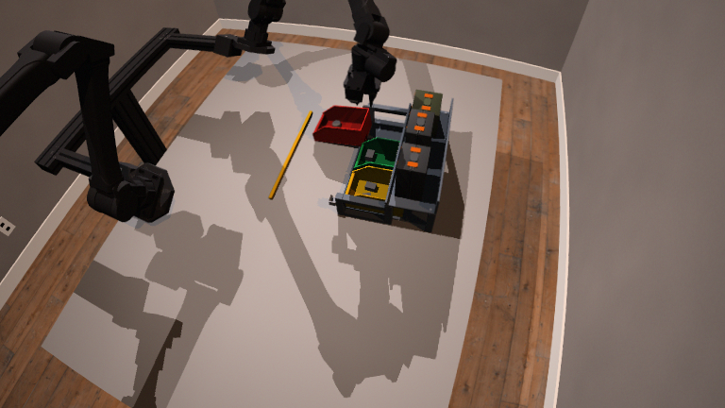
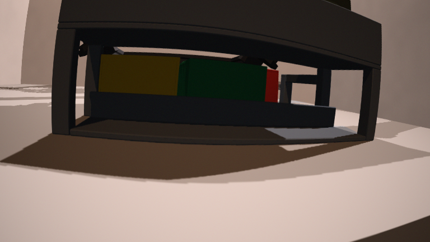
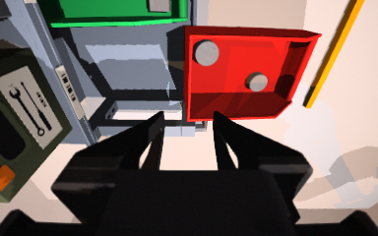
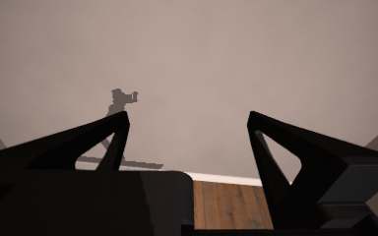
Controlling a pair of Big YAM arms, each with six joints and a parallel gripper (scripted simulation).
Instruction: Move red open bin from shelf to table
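Right now my left hand is 110 mm above the red open bin and 80 mm past it. From my left hand the other things lie so: grey shelf (120 mm ahead, 100 mm to the right, 90 mm below); then green bin (120 mm below, 110 mm to the right, 90 mm ahead).
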